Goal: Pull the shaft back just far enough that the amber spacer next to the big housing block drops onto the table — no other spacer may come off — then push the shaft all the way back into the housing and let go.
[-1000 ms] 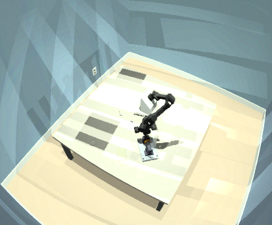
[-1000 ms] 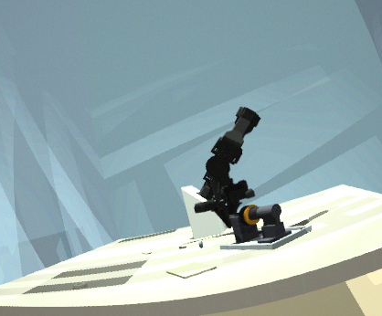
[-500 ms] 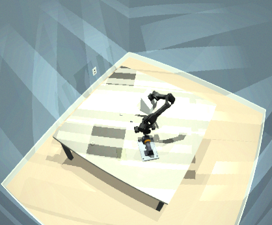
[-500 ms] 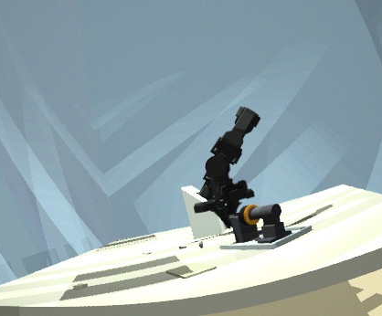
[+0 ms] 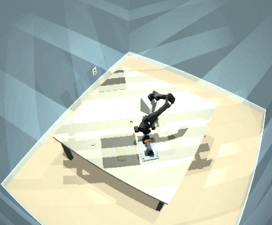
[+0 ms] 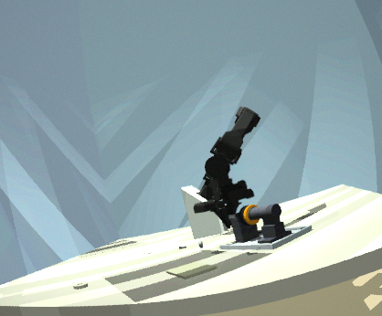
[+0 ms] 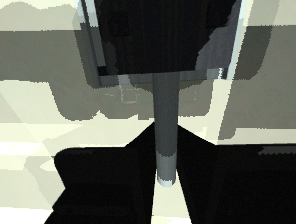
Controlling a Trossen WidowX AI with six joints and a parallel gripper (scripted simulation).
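My gripper tip is 5 cm short of the grey shaft, 5 cm to the right of it and 3 cm below it. Round my gripper tip: flat pale patch (28 cm ahead, 6 cm to the right, 4 cm below); amber spacer (8 cm ahead, 8 cm to the left, 3 cm above).
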